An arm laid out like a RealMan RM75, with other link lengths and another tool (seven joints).
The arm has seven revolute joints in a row. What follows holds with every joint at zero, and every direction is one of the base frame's. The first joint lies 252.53 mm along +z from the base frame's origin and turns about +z. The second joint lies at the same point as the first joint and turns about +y. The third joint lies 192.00 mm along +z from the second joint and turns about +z. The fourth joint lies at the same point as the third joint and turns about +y. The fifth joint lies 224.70 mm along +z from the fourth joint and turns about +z. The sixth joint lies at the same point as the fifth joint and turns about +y. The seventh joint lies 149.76 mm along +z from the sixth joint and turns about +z. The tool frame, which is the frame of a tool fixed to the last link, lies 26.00 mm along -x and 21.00 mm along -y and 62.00 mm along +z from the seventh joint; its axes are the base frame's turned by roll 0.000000, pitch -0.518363 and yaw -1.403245 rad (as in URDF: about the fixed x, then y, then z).
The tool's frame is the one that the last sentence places.
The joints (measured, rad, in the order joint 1, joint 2, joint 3, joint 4, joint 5, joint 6, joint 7), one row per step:
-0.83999, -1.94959, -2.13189, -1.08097, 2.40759, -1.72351, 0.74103
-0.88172, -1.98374, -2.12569, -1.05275, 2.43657, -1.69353, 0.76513
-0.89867, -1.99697, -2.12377, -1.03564, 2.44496, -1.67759, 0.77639
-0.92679, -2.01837, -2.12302, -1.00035, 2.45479, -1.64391, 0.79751
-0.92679, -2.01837, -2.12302, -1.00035, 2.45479, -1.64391, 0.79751
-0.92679, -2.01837, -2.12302, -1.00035, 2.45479, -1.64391, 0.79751
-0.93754, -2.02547, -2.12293, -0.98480, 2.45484, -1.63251, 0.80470
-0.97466, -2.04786, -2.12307, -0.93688, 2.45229, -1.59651, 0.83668
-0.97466, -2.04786, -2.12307, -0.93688, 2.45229, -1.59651, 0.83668
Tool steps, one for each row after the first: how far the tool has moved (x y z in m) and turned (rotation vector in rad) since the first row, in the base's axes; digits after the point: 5 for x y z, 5 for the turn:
0.01067, 0.00441, -0.01539, -0.01803, 0.00715, -0.04476
0.01476, 0.00613, -0.02243, -0.02542, 0.00670, -0.06178
0.02131, 0.00940, -0.03499, -0.03461, 0.00074, -0.08879
0.02131, 0.00940, -0.03499, -0.03461, 0.00074, -0.08879
0.02131, 0.00940, -0.03499, -0.03461, 0.00074, -0.08879
0.02398, 0.01001, -0.04001, -0.04035, -0.00438, -0.09701
0.03439, 0.01210, -0.05588, -0.05973, -0.02107, -0.13615
0.03439, 0.01210, -0.05588, -0.05973, -0.02107, -0.13615

